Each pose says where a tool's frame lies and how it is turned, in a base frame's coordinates. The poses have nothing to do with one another.
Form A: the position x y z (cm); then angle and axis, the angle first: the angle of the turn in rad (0 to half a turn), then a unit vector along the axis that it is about.
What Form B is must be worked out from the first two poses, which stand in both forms.
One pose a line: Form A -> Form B
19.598 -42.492 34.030 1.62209 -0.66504 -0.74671 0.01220 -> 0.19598 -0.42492 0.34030 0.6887 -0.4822 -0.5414 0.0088
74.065 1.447 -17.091 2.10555 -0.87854 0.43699 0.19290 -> 0.74065 0.01447 -0.17091 0.4952 -0.7633 0.3797 0.1676
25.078 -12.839 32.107 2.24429 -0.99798 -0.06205 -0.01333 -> 0.25078 -0.12839 0.32107 0.4338 -0.8992 -0.0559 -0.0120
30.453 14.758 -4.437 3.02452 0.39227 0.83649 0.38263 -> 0.30453 0.14758 -0.04437 0.0585 0.3916 0.8351 0.3820
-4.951 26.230 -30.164 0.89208 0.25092 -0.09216 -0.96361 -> -0.04951 0.26230 -0.30164 0.9022 0.1082 -0.0398 -0.4157
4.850 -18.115 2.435 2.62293 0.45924 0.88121 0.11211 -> 0.04850 -0.18115 0.02435 0.2564 0.4439 0.8517 0.1084
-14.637 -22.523 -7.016 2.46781 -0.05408 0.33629 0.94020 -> -0.14637 -0.22523 -0.07016 0.3306 -0.0510 0.3174 0.8874
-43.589 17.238 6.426 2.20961 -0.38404 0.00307 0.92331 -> -0.43589 0.17238 0.06426 0.4493 -0.3431 0.0027 0.8249
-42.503 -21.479 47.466 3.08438 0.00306 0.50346 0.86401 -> -0.42503 -0.21479 0.47466 0.0286 0.0031 0.5033 0.8637
